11 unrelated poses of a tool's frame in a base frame.
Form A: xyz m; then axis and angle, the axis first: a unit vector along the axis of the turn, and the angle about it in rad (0 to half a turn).
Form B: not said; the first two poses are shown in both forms.
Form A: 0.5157 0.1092 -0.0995 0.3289 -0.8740 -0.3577 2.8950
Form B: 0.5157 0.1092 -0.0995 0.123 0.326 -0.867 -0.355
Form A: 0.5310 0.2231 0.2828 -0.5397 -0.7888 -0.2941 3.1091
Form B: 0.5310 0.2231 0.2828 0.016 -0.540 -0.789 -0.294
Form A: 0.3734 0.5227 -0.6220 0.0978 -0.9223 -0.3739 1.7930
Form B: 0.3734 0.5227 -0.6220 0.624 0.076 -0.720 -0.292
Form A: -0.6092 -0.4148 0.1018 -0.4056 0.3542 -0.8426 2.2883
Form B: -0.6092 -0.4148 0.1018 0.414 -0.369 0.322 -0.767
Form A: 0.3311 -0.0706 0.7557 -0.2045 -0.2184 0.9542 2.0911
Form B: 0.3311 -0.0706 0.7557 0.501 -0.177 -0.189 0.826
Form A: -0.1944 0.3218 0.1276 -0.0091 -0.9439 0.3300 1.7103
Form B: -0.1944 0.3218 0.1276 0.656 -0.007 -0.712 0.249
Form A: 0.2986 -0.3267 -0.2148 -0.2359 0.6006 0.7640 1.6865
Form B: 0.2986 -0.3267 -0.2148 0.665 -0.176 0.449 0.571
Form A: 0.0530 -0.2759 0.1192 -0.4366 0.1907 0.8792 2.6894
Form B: 0.0530 -0.2759 0.1192 0.224 -0.425 0.186 0.857
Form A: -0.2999 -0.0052 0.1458 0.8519 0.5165 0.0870 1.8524
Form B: -0.2999 -0.0052 0.1458 0.601 0.681 0.413 0.070
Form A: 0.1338 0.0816 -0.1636 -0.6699 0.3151 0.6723 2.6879
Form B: 0.1338 0.0816 -0.1636 0.225 -0.653 0.307 0.655
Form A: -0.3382 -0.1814 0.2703 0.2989 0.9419 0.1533 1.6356
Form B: -0.3382 -0.1814 0.2703 0.684 0.218 0.687 0.112
